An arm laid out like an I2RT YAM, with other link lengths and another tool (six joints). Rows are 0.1 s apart.
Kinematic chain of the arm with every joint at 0, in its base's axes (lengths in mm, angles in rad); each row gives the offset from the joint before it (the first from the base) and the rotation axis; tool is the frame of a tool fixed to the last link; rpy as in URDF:
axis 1: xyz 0 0 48.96 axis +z
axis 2: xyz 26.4 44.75 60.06 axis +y
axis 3: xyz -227.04 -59.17 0 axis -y
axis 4: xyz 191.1 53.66 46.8 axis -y
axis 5: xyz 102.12 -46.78 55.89 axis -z
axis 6: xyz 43.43 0 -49.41 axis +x
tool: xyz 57 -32 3 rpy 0.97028 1.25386 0.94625
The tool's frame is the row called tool.
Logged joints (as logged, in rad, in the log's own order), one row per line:
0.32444 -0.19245 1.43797 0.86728 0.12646 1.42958
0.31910 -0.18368 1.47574 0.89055 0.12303 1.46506
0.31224 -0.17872 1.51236 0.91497 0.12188 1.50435
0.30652 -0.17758 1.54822 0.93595 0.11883 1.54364
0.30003 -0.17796 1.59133 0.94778 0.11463 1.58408
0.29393 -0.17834 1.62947 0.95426 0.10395 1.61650
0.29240 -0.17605 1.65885 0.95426 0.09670 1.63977
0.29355 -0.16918 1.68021 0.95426 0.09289 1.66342
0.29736 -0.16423 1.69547 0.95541 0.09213 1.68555
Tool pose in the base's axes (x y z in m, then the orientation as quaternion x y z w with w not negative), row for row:
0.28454 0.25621 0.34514 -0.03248 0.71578 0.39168 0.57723
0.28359 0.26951 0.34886 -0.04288 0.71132 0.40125 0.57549
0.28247 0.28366 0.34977 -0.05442 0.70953 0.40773 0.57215
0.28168 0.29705 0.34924 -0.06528 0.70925 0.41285 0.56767
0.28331 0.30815 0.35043 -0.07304 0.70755 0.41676 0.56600
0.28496 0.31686 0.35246 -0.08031 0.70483 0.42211 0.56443
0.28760 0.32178 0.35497 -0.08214 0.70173 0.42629 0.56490
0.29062 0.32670 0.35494 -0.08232 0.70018 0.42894 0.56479
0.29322 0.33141 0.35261 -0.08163 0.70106 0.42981 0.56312
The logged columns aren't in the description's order. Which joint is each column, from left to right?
Columns, left to right: axis 6, axis 4, axis 3, axis 1, axis 5, axis 2.
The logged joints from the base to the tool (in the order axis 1, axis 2, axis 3, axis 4, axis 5, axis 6), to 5 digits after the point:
0.86728 1.42958 1.43797 -0.19245 0.12646 0.32444
0.89055 1.46506 1.47574 -0.18368 0.12303 0.31910
0.91497 1.50435 1.51236 -0.17872 0.12188 0.31224
0.93595 1.54364 1.54822 -0.17758 0.11883 0.30652
0.94778 1.58408 1.59133 -0.17796 0.11463 0.30003
0.95426 1.61650 1.62947 -0.17834 0.10395 0.29393
0.95426 1.63977 1.65885 -0.17605 0.09670 0.29240
0.95426 1.66342 1.68021 -0.16918 0.09289 0.29355
0.95541 1.68555 1.69547 -0.16423 0.09213 0.29736

